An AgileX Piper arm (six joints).
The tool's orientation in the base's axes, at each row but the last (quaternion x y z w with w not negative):
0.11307 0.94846 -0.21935 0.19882
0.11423 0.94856 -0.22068 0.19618
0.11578 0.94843 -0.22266 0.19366
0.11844 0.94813 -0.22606 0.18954
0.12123 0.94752 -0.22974 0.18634
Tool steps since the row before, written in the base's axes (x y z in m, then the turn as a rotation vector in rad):
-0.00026 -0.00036 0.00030 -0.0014 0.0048 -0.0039
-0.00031 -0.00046 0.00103 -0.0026 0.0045 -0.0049
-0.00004 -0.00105 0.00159 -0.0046 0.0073 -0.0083
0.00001 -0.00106 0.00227 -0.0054 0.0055 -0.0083
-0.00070 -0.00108 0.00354 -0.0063 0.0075 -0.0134
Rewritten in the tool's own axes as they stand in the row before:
0.00006 -0.00051 -0.00017 0.0035 0.0052 0.0005
-0.00022 -0.00088 -0.00074 0.0050 0.0050 0.0011
-0.00077 -0.00153 -0.00084 0.0086 0.0081 0.0020
-0.00109 -0.00179 -0.00137 0.0091 0.0063 0.0026
-0.00097 -0.00254 -0.00261 0.0122 0.0097 0.0056

